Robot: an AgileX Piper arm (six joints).
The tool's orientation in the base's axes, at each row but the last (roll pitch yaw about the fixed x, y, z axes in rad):
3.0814 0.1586 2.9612
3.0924 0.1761 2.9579
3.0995 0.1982 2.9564
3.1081 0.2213 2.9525
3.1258 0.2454 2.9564
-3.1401 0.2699 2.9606
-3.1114 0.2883 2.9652
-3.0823 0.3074 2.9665
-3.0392 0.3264 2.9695
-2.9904 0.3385 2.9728
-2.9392 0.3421 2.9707
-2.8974 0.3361 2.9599
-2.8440 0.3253 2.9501
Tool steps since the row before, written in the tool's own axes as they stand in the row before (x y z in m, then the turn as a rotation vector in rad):
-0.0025 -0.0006 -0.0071 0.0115 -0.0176 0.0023
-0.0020 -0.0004 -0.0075 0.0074 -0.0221 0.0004
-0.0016 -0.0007 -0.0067 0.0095 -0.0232 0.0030
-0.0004 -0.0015 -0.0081 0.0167 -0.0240 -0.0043
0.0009 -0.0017 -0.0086 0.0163 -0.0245 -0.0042
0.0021 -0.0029 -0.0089 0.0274 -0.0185 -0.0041
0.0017 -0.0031 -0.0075 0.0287 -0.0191 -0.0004
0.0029 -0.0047 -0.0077 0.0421 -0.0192 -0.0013
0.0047 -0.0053 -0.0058 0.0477 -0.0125 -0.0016
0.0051 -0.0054 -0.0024 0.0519 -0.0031 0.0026
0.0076 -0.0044 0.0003 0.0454 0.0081 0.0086
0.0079 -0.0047 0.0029 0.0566 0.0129 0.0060
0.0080 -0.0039 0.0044 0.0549 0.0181 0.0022
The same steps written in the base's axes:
0.0011 -0.0013 0.0074 -0.0138 -0.0152 -0.0051
0.0005 -0.0009 0.0077 -0.0109 -0.0204 -0.0028
0.0001 -0.0010 0.0068 -0.0126 -0.0211 -0.0058
-0.0017 -0.0015 0.0079 -0.0213 -0.0205 -0.0003
-0.0032 -0.0013 0.0081 -0.0210 -0.0211 -0.0003
-0.0048 -0.0020 0.0080 -0.0304 -0.0132 -0.0033
-0.0042 -0.0022 0.0068 -0.0307 -0.0139 -0.0072
-0.0058 -0.0033 0.0067 -0.0436 -0.0117 -0.0104
-0.0072 -0.0035 0.0045 -0.0475 -0.0042 -0.0126
-0.0066 -0.0039 0.0013 -0.0482 0.0047 -0.0192
-0.0080 -0.0031 -0.0020 -0.0378 0.0128 -0.0247
-0.0077 -0.0039 -0.0042 -0.0477 0.0200 -0.0271
-0.0074 -0.0037 -0.0055 -0.0456 0.0258 -0.0246

